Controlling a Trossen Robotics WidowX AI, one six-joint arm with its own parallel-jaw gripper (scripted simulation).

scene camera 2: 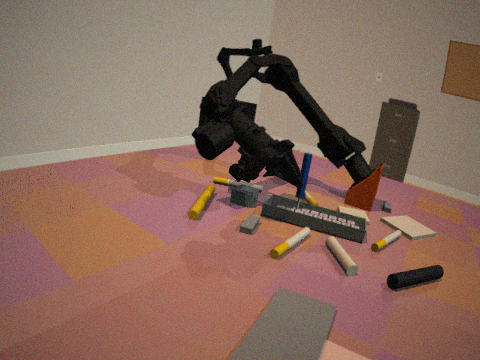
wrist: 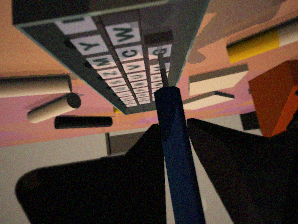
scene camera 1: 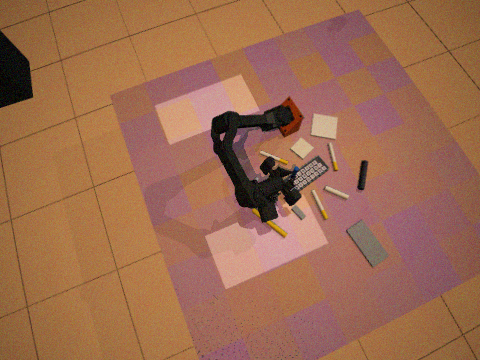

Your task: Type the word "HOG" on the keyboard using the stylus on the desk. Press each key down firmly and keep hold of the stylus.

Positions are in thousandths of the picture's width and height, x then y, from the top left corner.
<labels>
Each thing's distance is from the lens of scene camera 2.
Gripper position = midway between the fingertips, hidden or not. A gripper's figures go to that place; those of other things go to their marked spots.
gripper (scene camera 2: 630,515): 64 cm
black cylinder (scene camera 2: 857,771): 51 cm
white pad (scene camera 2: 861,640): 75 cm
The marked spots on the white pad and the black cylinder are 26 cm apart.
</labels>
